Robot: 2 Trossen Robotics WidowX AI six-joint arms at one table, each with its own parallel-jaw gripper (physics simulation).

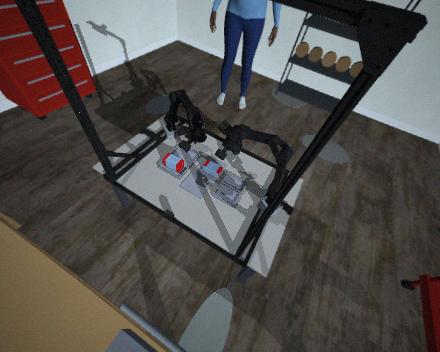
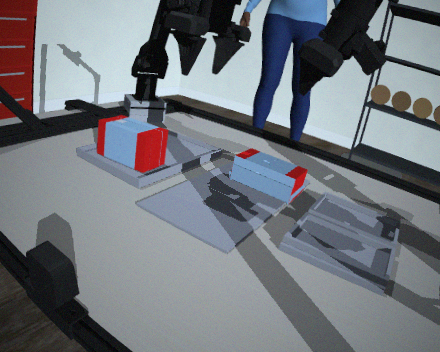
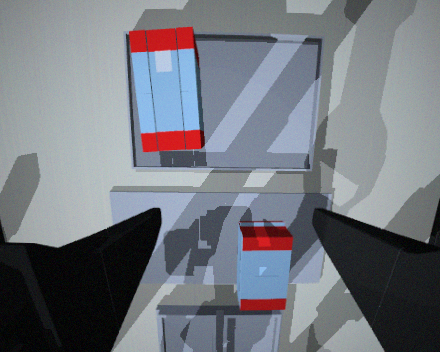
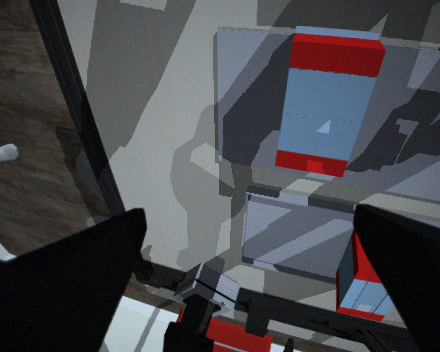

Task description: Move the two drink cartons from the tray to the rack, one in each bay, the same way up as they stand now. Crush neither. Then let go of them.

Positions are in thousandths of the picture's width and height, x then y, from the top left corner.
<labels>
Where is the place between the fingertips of my right gripper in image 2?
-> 703, 246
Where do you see a shallow grey tray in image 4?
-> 699, 675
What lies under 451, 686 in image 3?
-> A flat grey mat.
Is my left gripper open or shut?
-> Open.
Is my right gripper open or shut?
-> Open.
</labels>
